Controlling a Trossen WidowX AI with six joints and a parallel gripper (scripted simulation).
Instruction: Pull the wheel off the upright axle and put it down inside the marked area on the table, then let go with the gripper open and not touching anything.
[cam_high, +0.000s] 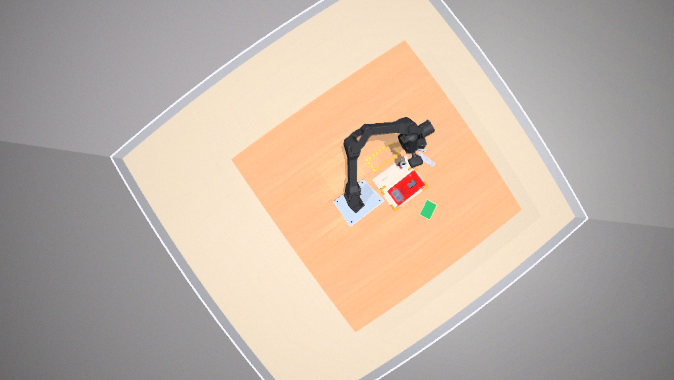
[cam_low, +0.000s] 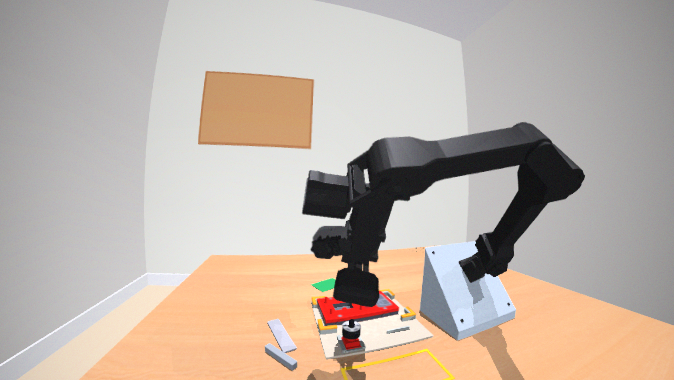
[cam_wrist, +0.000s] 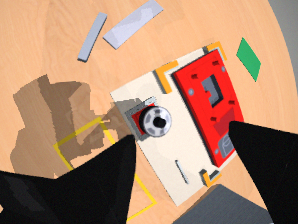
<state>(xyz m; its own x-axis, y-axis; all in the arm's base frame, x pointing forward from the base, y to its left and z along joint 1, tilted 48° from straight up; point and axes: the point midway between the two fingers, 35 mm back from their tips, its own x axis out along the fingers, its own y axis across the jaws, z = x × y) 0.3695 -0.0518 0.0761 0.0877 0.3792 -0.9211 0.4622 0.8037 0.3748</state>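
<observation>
Right now my gripper tip is 20 mm past the upright axle, 20 mm to the left of it and 110 mm above it. From my gripper tip the other things lie so: wheel: 20 mm behind, 20 mm to the right, 110 mm below.
</observation>
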